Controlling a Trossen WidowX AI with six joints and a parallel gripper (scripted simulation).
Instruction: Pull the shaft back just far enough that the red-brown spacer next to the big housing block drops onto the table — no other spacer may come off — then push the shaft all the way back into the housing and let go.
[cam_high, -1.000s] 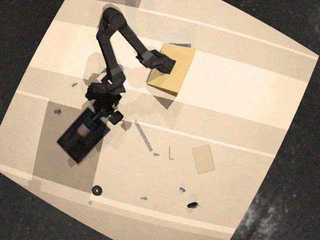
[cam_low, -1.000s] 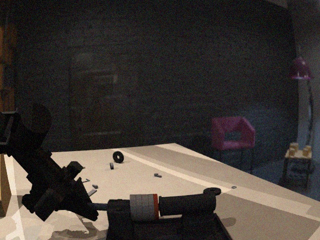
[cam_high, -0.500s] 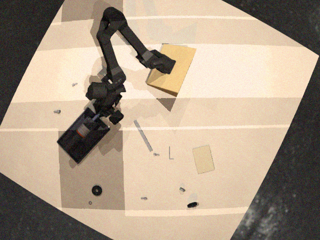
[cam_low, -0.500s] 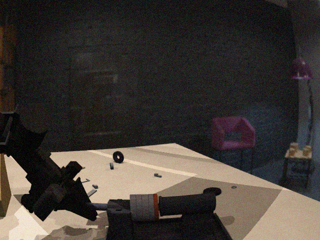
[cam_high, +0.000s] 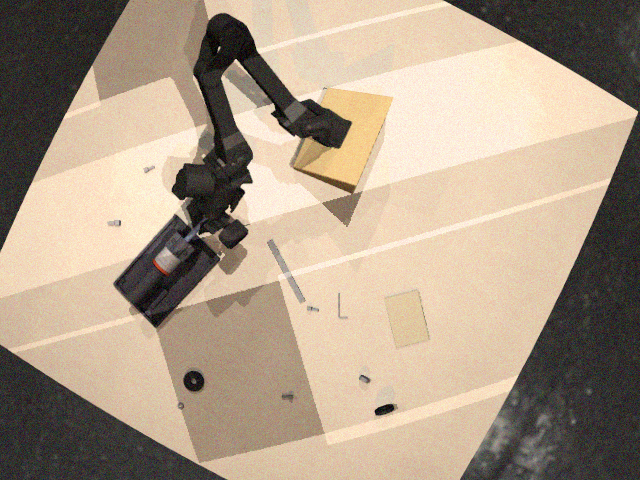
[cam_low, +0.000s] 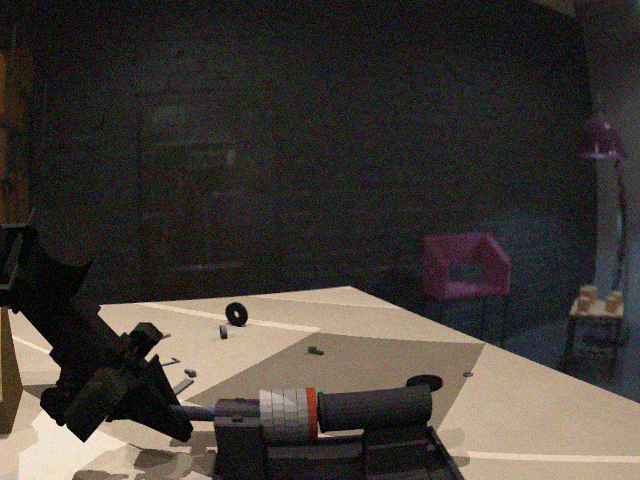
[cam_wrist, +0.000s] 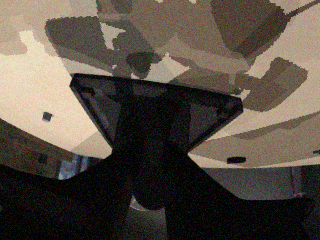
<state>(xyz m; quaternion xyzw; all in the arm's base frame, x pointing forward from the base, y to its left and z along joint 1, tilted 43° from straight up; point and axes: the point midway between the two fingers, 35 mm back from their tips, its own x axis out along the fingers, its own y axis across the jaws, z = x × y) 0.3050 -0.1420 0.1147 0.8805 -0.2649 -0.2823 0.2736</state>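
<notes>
Now: gripper tip 5 cm short of the grey-blue shaft, 2 cm below it and 1 cm to the left of it. Round my gripper tip: grey flat bar (22 cm to the left, 5 cm below); then thin pin (37 cm to the left, 5 cm below, 2 cm ahead); then red-brown spacer (11 cm ahead, 3 cm to the right, 2 cm above).
</notes>
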